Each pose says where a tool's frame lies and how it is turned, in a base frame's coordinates. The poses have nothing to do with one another.
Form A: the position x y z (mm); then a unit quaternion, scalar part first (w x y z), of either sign.
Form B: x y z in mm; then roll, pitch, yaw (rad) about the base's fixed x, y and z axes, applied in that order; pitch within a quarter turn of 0, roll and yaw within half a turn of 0. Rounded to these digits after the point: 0 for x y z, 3 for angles.
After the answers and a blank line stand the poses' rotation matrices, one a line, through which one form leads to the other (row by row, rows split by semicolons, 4 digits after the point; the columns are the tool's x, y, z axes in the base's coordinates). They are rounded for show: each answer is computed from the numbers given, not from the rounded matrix.
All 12 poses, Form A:
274 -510 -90 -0.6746 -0.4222 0.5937 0.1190
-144 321 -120 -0.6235 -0.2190 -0.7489 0.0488
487 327 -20 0.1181 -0.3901 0.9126 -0.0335
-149 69 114 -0.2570 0.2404 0.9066 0.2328
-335 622 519 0.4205 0.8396 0.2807 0.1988
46 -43 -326 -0.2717 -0.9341 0.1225 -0.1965
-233 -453 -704 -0.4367 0.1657 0.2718 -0.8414
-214 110 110 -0.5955 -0.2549 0.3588 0.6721
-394 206 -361 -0.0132 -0.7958 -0.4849 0.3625
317 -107 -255 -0.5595 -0.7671 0.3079 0.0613
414 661 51 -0.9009 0.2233 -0.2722 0.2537
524 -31 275 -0.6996 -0.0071 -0.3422 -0.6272
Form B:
274 -510 -90 1.657 -0.776 -1.188
-144 321 -120 2.398 1.271 2.013
487 327 -20 -2.985 0.191 -2.319
-149 69 114 2.767 -0.616 2.744
-335 622 519 2.177 -0.098 0.697
46 -43 -326 2.607 -0.449 -0.136
-233 -453 -704 -0.647 0.041 2.170
-214 110 110 0.909 -0.085 -1.733
-394 206 -361 -2.720 0.631 1.234
317 -107 -255 1.959 -0.253 -0.593
414 661 51 -0.623 0.387 -0.675
524 -31 275 0.521 0.489 1.595

0.2667 -0.3408 -0.9015; -0.6619 0.6152 -0.4283; 0.7006 0.7109 -0.0615
-0.1265 0.3889 0.9126; 0.2672 0.8993 -0.3462; -0.9553 0.2000 -0.2177
-0.6678 -0.7040 0.2417; -0.7199 0.6934 0.0310; -0.1894 -0.1533 -0.9699
-0.7523 0.5556 -0.3541; 0.3162 0.7760 0.5457; 0.5779 0.2986 -0.7595
0.7634 0.3041 0.5699; 0.6385 -0.4888 -0.5945; 0.0978 0.8177 -0.5673
0.8928 -0.3356 0.3005; -0.1221 -0.8223 -0.5557; 0.4337 0.4595 -0.7751
-0.5637 -0.6448 -0.5162; 0.8250 -0.4708 -0.3127; -0.0415 -0.6021 0.7973
-0.1609 0.6175 -0.7699; -0.9833 -0.0333 0.1787; 0.0847 0.7858 0.6126
0.2669 0.7813 -0.5642; 0.7622 -0.5294 -0.3726; -0.5898 -0.3305 -0.7368
0.8029 -0.4038 -0.4386; -0.5410 -0.1843 -0.8206; 0.2505 0.8961 -0.3664
0.7231 0.3356 0.6038; -0.5787 0.7715 0.2642; -0.3772 -0.5405 0.7521
-0.0210 -0.8727 0.4877; 0.8825 0.2131 0.4193; -0.4699 0.4392 0.7657

